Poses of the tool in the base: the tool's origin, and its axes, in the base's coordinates. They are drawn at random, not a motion.
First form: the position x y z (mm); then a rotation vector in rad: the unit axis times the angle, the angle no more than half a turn.
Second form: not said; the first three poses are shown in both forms.
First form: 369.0, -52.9, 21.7, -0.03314, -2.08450, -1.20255
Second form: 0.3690, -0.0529, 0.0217, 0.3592, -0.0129, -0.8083, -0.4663
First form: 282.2, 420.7, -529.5, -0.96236, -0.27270, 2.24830
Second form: 0.2822, 0.4207, -0.5295, 0.3339, -0.3686, -0.1045, 0.8612
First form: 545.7, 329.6, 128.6, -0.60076, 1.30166, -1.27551
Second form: 0.5457, 0.3296, 0.1286, 0.5740, -0.2564, 0.5555, -0.5443
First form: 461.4, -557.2, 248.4, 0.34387, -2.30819, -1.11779
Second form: 0.4614, -0.5572, 0.2484, 0.2735, 0.1278, -0.8580, -0.4155
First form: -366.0, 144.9, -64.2, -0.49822, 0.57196, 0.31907
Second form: -0.3660, 0.1449, -0.0642, 0.9165, -0.2421, 0.2780, 0.1551
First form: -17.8, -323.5, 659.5, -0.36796, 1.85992, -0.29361
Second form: -0.0178, -0.3235, 0.6595, 0.5741, -0.1570, 0.7938, -0.1253
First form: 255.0, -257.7, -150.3, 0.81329, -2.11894, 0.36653
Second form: 0.2550, -0.2577, -0.1503, 0.4089, 0.3228, -0.8411, 0.1455
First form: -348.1, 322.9, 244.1, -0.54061, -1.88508, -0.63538
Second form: -0.3481, 0.3229, 0.2441, 0.5142, -0.2249, -0.7843, -0.2644
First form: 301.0, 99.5, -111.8, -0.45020, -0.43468, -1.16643
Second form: 0.3010, 0.0995, -0.1118, 0.7889, -0.2090, -0.2018, -0.5416
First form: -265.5, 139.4, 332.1, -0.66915, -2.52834, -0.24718
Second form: -0.2655, 0.1394, 0.3321, 0.2544, -0.2463, -0.9308, -0.0910
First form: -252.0, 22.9, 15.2, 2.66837, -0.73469, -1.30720
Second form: -0.2520, 0.0229, 0.0152, 0.0404, 0.8711, -0.2398, -0.4267
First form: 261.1, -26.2, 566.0, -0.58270, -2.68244, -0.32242
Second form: 0.2611, -0.0262, 0.5660, 0.1877, -0.2071, -0.9533, -0.1146
